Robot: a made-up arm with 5 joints.
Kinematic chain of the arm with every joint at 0, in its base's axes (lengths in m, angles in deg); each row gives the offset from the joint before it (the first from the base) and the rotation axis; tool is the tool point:
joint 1: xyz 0 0 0.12 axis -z
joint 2: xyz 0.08 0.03 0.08 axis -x
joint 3: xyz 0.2 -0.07 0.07 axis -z
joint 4: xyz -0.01 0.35 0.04 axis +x
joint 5: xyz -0.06 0 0.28 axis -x
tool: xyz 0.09 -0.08 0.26
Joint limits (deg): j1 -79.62..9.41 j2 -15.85..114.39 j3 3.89..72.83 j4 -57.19..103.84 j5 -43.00..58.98
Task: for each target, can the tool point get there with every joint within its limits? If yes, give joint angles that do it. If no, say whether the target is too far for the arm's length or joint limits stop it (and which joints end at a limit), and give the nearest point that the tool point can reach.
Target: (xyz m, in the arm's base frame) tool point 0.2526 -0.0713 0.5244
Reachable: yes | joints -0.63 24.37 17.20 90.57 49.97
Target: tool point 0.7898 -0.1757 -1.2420
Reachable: no: too far | nearest point 0.5747 -0.0565 -0.5981 | short by 0.689 m
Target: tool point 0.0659 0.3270 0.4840
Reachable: yes | joints -25.97 74.44 36.05 59.94 -1.85
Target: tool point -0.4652 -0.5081 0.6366
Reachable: no: joint limits stop it (at a limit: joint 1, joint 2) | nearest point 0.1086 -0.2263 0.4737 | short by 0.660 m
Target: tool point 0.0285 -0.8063 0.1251
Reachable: no: joint limits stop it (at a limit: joint 1, joint 2) | nearest point 0.2008 -0.3025 0.2525 | short by 0.548 m
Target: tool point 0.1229 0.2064 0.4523
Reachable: yes | joints -2.37 68.89 61.45 81.56 30.10
